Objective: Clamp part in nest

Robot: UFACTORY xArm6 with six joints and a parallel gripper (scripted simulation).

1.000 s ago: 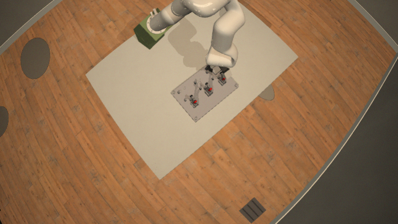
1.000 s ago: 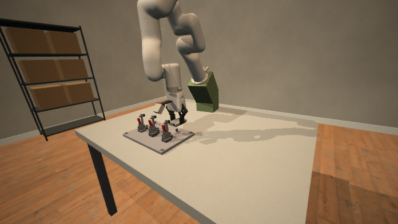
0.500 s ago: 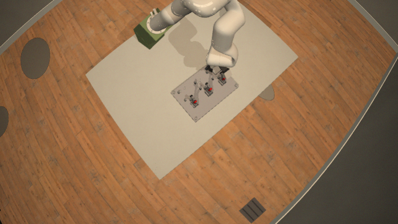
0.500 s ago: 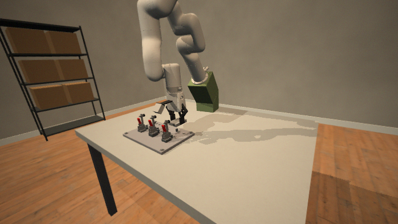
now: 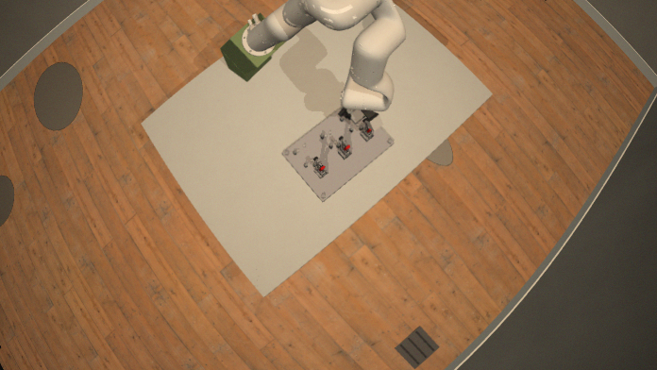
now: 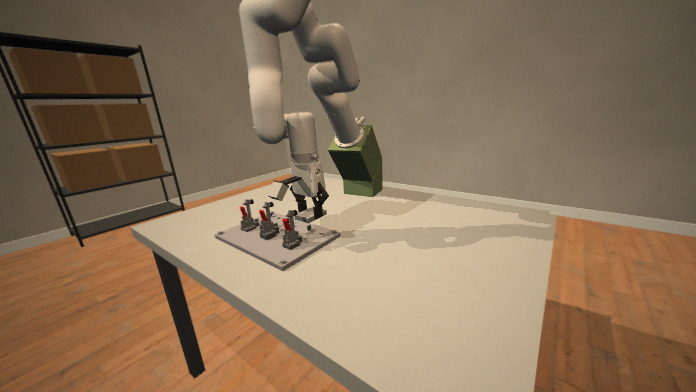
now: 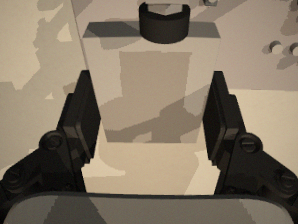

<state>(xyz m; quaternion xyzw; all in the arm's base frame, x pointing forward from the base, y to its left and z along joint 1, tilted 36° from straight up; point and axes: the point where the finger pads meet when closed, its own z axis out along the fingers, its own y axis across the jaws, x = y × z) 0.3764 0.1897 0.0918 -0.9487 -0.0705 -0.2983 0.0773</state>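
The grey fixture plate is 8 cm ahead of my hand, 10 cm to the right of it and 9 cm below it. Also, from my hand: grey part (1 cm below).
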